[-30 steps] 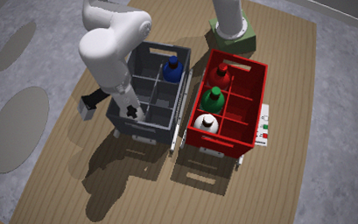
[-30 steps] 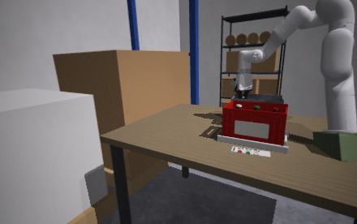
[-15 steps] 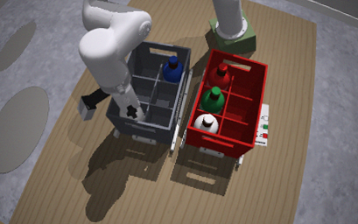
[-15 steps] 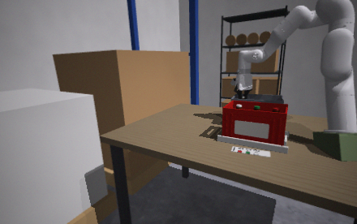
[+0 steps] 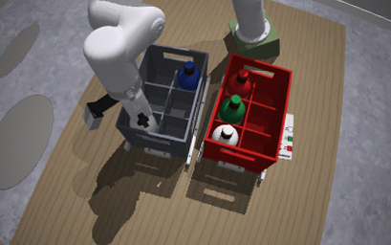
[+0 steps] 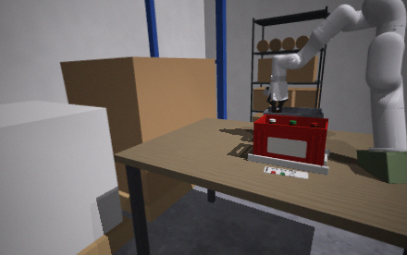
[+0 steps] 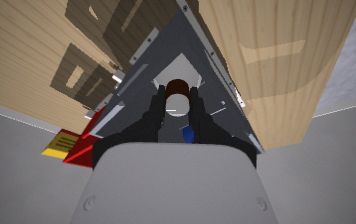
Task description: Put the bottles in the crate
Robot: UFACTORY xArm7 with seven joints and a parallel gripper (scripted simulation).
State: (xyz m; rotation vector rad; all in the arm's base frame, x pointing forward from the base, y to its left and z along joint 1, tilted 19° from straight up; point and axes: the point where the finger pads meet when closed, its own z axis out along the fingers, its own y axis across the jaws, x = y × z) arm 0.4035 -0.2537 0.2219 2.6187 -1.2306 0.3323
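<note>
Now: the grey crate 90 mm below my hand, 80 mm behind it and 50 mm to the left of it. Round my hand: green bottle (250 mm to the left, 80 mm below, 70 mm behind); then red crate (290 mm to the left, 90 mm below, 70 mm behind); then blue-label bottle (170 mm behind, 110 mm to the left, 80 mm below).
</note>
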